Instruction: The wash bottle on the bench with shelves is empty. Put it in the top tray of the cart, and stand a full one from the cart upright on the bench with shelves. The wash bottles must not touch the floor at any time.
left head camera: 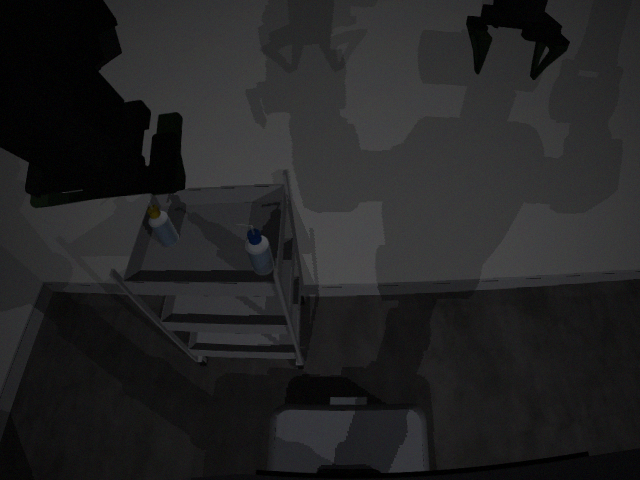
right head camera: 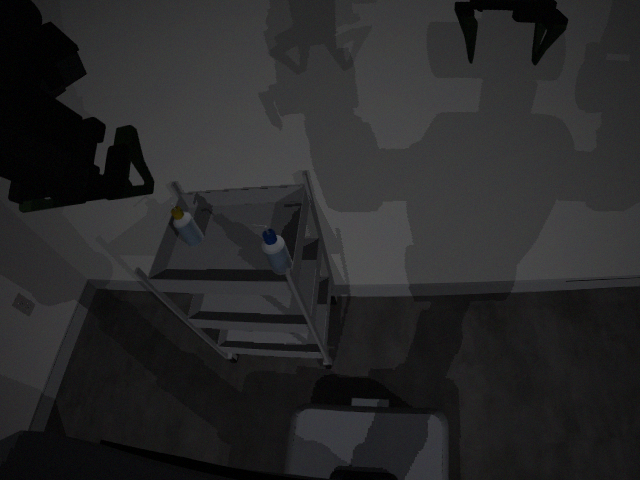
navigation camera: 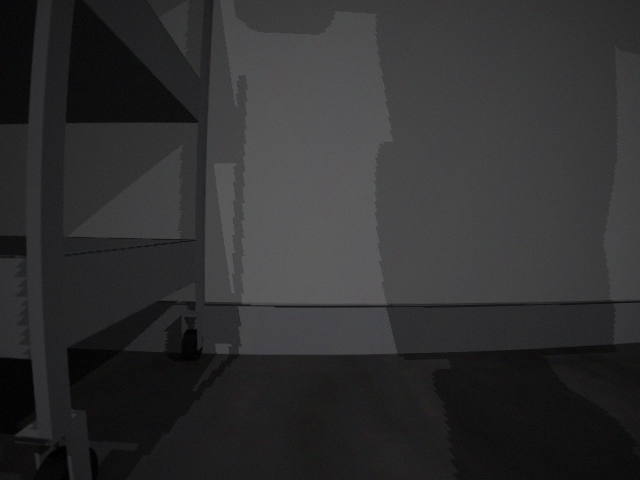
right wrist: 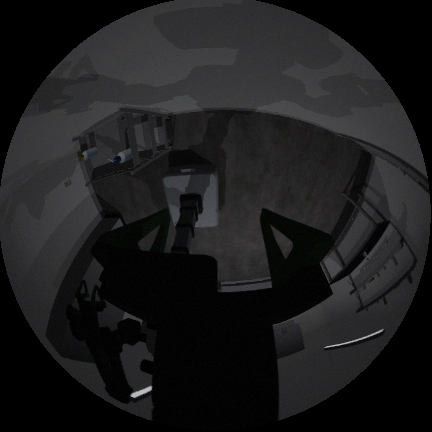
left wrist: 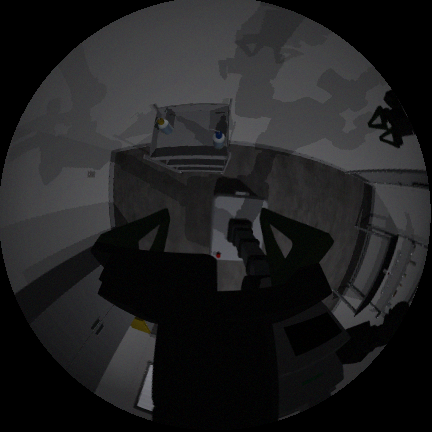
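Seen in the pictures: left gripper, fingertip midpoint: (left head camera: 139, 187) (right head camera: 117, 192) (right wrist: 89, 281) (left wrist: 214, 212); right gripper, fingertip midpoint: (left head camera: 505, 75) (right head camera: 502, 62) (right wrist: 214, 213) (left wrist: 373, 131); left arm's base, link origin: (right wrist: 125, 333).
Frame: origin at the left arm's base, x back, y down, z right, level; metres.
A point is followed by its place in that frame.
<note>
A pale three-tier cart (left head camera: 201, 288) {y 0.709, x -0.516, z -0.163 m} (right head camera: 222, 285) {y 0.701, x -0.516, z -0.153 m} (left wrist: 190, 150) {y 0.747, x -0.563, z -0.167 m} (navigation camera: 49, 206) {y 1.177, x -0.519, z 0.050 m} stands by the wall. A yellow-capped wash bottle (left head camera: 164, 229) {y 0.667, x -0.678, z -0.300 m} (right head camera: 189, 230) {y 0.672, x -0.679, z -0.298 m} (left wrist: 166, 127) {y 0.663, x -0.680, z -0.299 m} (right wrist: 90, 153) {y 0.680, x -0.694, z -0.291 m} and a blue-capped wash bottle (left head camera: 260, 256) {y 0.659, x -0.583, z -0.004 m} (right head camera: 277, 256) {y 0.662, x -0.584, z -0.001 m} (left wrist: 218, 141) {y 0.642, x -0.584, z -0.012 m} (right wrist: 123, 156) {y 0.642, x -0.612, z 0.011 m} stand in its top tray, both with bluish bodies. My left gripper (left head camera: 105, 157) (right head camera: 74, 167) (left wrist: 214, 212) {y 0.145, x -0.322, z -0.008 m} is open and empty, up and left of the cart in the head views. My right gripper (left head camera: 506, 74) {y 0.174, x -0.598, z 0.454 m} (right head camera: 503, 62) {y 0.174, x -0.598, z 0.454 m} (left wrist: 373, 131) {y 0.174, x -0.598, z 0.454 m} (right wrist: 214, 213) {y 0.174, x -0.598, z 0.454 m} is open and empty, far right of the cart. The empty bottle does not show.
My pale base top (left head camera: 398, 449) {y 1.150, x -0.165, z 0.385 m} (right head camera: 413, 444) {y 1.150, x -0.198, z 0.372 m} lies below and right of the cart in the head views. A pale shelved structure (left wrist: 393, 277) (right wrist: 380, 260) {y 0.173, x 0.534, z 3.395 m} is at the right in the wrist views; whether it is the named bench is unclear. Cabinets (left wrist: 75, 325) {y 0.128, x 0.546, z -0.924 m} stand lower left.
</note>
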